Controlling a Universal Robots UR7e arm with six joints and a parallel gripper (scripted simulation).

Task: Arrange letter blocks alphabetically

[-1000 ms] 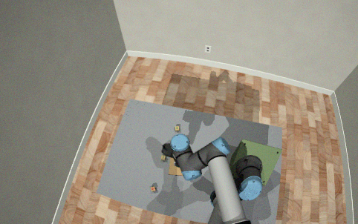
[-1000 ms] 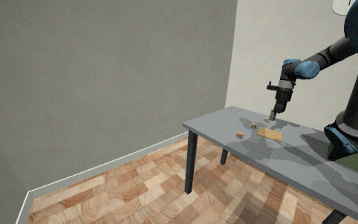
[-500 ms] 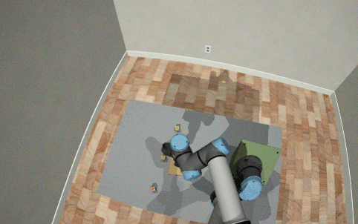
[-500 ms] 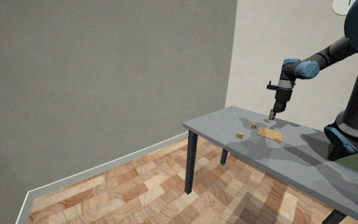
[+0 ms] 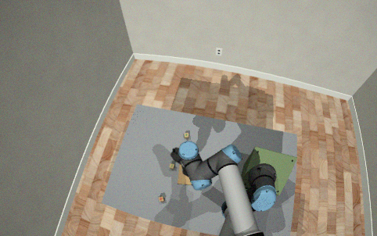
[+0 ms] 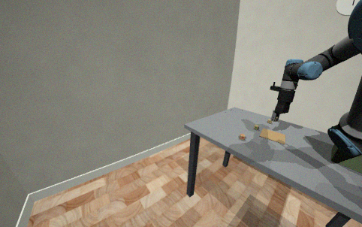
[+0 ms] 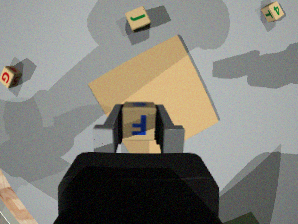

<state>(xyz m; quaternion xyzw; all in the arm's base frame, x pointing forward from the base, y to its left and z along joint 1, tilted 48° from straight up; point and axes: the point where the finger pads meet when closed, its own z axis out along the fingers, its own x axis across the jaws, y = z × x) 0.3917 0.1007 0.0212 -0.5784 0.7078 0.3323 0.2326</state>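
Now: hand 1 cm past the mat, 2 cm to the left of it and 12 cm above it. Also, from my hand: block 10 cm ahead, 2 cm to the right, 11 cm below.
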